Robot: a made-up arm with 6 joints. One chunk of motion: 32 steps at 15 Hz.
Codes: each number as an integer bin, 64 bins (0 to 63) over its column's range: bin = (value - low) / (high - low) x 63, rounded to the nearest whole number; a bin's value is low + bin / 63 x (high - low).
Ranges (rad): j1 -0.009..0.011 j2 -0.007..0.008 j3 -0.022..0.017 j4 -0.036..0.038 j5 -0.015..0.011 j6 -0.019..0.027
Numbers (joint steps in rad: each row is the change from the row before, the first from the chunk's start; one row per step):
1: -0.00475 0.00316 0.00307 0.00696 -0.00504 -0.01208
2: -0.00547 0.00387 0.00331 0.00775 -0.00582 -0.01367
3: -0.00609 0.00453 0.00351 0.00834 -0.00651 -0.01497
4: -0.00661 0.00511 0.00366 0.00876 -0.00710 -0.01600
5: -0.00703 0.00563 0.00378 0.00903 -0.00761 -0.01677
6: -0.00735 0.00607 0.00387 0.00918 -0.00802 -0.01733
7: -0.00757 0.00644 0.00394 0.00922 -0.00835 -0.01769
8: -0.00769 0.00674 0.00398 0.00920 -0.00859 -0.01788
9: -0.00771 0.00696 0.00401 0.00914 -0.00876 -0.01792
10: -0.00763 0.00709 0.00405 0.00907 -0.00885 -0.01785
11: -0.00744 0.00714 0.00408 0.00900 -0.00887 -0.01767
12: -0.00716 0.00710 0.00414 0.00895 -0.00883 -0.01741
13: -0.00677 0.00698 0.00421 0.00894 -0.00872 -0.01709
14: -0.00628 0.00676 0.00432 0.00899 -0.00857 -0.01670
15: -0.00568 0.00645 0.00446 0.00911 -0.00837 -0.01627
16: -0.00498 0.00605 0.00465 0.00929 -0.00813 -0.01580
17: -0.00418 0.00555 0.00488 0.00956 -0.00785 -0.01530
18: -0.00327 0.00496 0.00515 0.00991 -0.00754 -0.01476
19: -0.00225 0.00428 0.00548 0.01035 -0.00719 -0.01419
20: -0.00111 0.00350 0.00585 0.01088 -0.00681 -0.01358
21: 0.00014 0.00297 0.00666 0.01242 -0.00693 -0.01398
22: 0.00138 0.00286 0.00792 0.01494 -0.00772 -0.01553
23: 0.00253 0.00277 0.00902 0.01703 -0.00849 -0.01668
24: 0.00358 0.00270 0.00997 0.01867 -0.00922 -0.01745
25: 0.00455 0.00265 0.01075 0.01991 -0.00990 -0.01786
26: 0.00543 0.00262 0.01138 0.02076 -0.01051 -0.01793
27: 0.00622 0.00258 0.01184 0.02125 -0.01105 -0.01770
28: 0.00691 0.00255 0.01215 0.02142 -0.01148 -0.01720
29: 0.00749 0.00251 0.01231 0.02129 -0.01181 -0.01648
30: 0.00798 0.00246 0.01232 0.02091 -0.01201 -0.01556
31: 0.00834 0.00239 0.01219 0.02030 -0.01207 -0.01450
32: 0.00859 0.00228 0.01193 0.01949 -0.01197 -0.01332
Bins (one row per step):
1: 13 43 40 37 24 9
2: 11 46 41 37 22 7
3: 9 48 41 38 21 6
4: 8 51 41 38 19 4
5: 6 53 42 38 18 3
6: 5 55 42 38 17 2
7: 5 56 42 38 16 2
8: 4 58 42 38 16 2
9: 4 59 42 38 15 1
10: 4 59 42 38 15 2
11: 5 59 42 38 15 2
12: 6 59 42 38 15 2
13: 7 59 42 38 15 3
14: 9 58 43 38 16 3
15: 10 56 43 38 16 4
16: 13 55 43 39 17 4
17: 15 53 43 39 17 5
18: 18 50 44 39 18 6
19: 21 47 44 39 19 7
20: 25 44 45 40 20 7
21: 29 42 46 41 20 7
22: 33 41 48 43 18 5
23: 36 41 50 45 16 3
24: 40 41 52 47 14 2
25: 43 41 53 48 12 2
26: 45 40 54 48 11 1
27: 48 40 55 49 10 2
28: 50 40 55 49 9 2
29: 52 40 55 49 8 3
30: 53 40 55 48 7 5
31: 55 39 55 48 7 6
32: 55 39 55 47 7 8

